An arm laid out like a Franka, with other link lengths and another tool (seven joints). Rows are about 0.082 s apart.
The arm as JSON. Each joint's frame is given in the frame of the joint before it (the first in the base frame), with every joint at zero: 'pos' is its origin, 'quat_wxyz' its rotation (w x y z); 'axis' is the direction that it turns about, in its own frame. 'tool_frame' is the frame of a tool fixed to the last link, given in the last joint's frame.
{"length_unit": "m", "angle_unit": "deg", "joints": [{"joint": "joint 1", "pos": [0.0, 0.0, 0.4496], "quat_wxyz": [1.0, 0.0, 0.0, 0.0], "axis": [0.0, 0.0, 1.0]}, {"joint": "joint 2", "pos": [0.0, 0.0, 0.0], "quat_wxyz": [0.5, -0.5, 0.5, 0.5], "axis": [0.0, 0.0, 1.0]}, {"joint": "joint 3", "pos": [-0.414, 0.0, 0.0], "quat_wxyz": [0.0, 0.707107, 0.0, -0.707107], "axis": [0.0, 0.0, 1.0]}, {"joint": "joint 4", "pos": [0.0, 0.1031, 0.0], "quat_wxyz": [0.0, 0.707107, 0.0, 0.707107], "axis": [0.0, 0.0, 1.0]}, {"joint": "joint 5", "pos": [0.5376, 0.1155, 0.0], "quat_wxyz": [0.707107, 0.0, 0.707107, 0.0], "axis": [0.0, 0.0, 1.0]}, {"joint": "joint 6", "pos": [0.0, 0.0, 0.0], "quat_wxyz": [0.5, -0.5, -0.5, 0.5], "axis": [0.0, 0.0, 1.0]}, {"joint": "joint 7", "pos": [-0.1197, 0.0, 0.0], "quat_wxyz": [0.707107, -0.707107, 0.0, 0.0], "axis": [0.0, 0.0, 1.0]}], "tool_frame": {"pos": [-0.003, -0.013, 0.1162], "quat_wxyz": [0.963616, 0.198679, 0.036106, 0.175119]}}
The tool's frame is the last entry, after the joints.
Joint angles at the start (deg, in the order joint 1, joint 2, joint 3, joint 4, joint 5, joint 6, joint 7):
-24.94, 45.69, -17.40, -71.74, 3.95, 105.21, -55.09
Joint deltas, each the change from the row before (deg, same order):
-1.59, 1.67, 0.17, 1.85, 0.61, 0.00, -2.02
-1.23, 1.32, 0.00, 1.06, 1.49, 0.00, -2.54
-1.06, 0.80, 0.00, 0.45, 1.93, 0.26, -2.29
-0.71, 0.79, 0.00, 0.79, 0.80, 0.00, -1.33
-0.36, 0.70, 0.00, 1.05, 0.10, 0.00, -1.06
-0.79, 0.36, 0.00, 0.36, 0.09, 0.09, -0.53
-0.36, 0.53, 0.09, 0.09, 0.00, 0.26, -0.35
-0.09, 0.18, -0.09, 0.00, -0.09, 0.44, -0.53
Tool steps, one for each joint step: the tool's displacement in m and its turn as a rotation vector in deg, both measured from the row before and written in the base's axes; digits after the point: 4 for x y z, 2 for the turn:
-0.0069, -0.0205, -0.0092, 0.60, -0.36, 0.63
-0.0078, -0.0155, -0.0117, 1.48, -0.63, 0.84
-0.0080, -0.0126, -0.0090, 1.61, -1.17, 0.47
-0.0041, -0.0090, -0.0053, 0.64, -0.50, 0.42
0.0007, -0.0053, -0.0008, -0.06, -0.30, 0.88
-0.0076, -0.0107, -0.0022, 0.04, -0.11, -0.22
-0.0033, -0.0040, -0.0081, 0.15, 0.15, 0.08
-0.0013, -0.0026, -0.0021, -0.24, -0.09, 0.46

